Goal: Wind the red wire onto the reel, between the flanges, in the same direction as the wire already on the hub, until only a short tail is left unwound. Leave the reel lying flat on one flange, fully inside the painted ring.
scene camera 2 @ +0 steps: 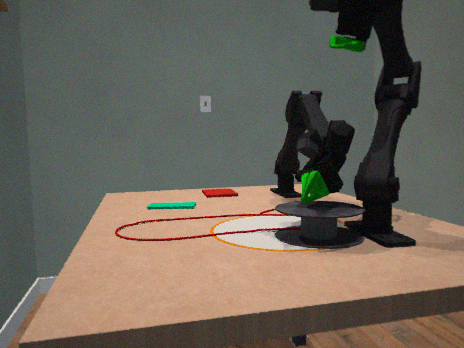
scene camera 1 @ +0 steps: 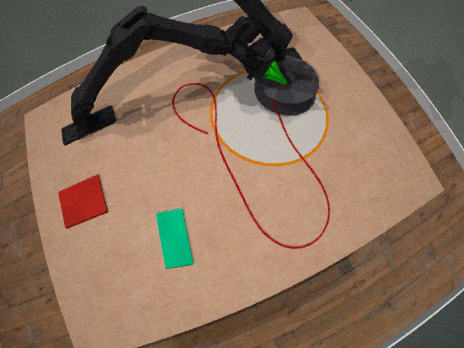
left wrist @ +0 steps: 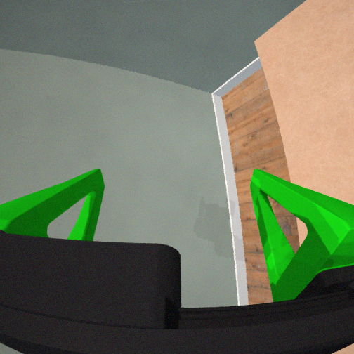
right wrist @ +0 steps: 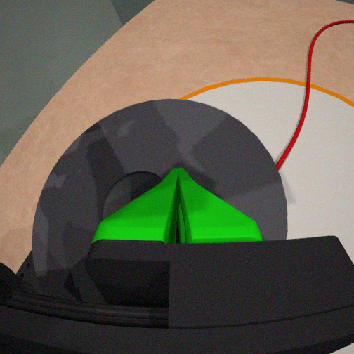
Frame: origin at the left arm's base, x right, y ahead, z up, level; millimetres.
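Seen in the pictures: left gripper, fingertip midpoint: [scene camera 2: 338, 18]; right gripper, fingertip midpoint: [scene camera 2: 303, 201] [scene camera 1: 286, 83]; left arm's base, link origin: [scene camera 2: 376, 234]; right arm's base, link origin: [scene camera 2: 285, 193] [scene camera 1: 87, 126].
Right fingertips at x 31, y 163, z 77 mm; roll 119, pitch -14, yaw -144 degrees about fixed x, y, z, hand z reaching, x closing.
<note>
Pixels of each thing's top centre, then the offset from my right fingertips to it. "spot": a spot on its surface instead.
- dark reel, top centre: [scene camera 2: 318, 207] [scene camera 1: 287, 77] dx -19, dy -30, dz -12 mm
- painted orange ring, surface spot: [scene camera 2: 212, 231] spot: dx +73, dy +202, dz -77 mm
- red square, surface spot: [scene camera 1: 83, 201] [scene camera 2: 218, 191] spot: dx +661, dy +121, dz -67 mm
- green rectangle, surface spot: [scene camera 1: 175, 238] [scene camera 2: 171, 204] spot: dx +423, dy +303, dz -69 mm
The dark reel [scene camera 1: 300, 95] [scene camera 2: 319, 227] [right wrist: 225, 145] lies flat on one flange, across the upper right edge of the painted orange ring [scene camera 1: 275, 164] [scene camera 2: 212, 231] [right wrist: 260, 79] in scene camera 1. The red wire [scene camera 1: 235, 180] [scene camera 2: 150, 239] [right wrist: 306, 100] runs from between the flanges into a long loop and a smaller curl, its free end left of the ring. My right gripper [scene camera 1: 286, 82] [scene camera 2: 307, 201] [right wrist: 177, 176] is shut and empty, tips at or just above the top flange. My left gripper [scene camera 2: 347, 43] [left wrist: 176, 176] is open and empty, high above the reel. Wire on the hub is hidden.
A red square [scene camera 1: 83, 201] [scene camera 2: 220, 192] and a green rectangle [scene camera 1: 175, 238] [scene camera 2: 171, 205] lie on the table, away from the wire. The left arm's base [scene camera 2: 390, 237] stands close to the reel at the right in scene camera 2.
</note>
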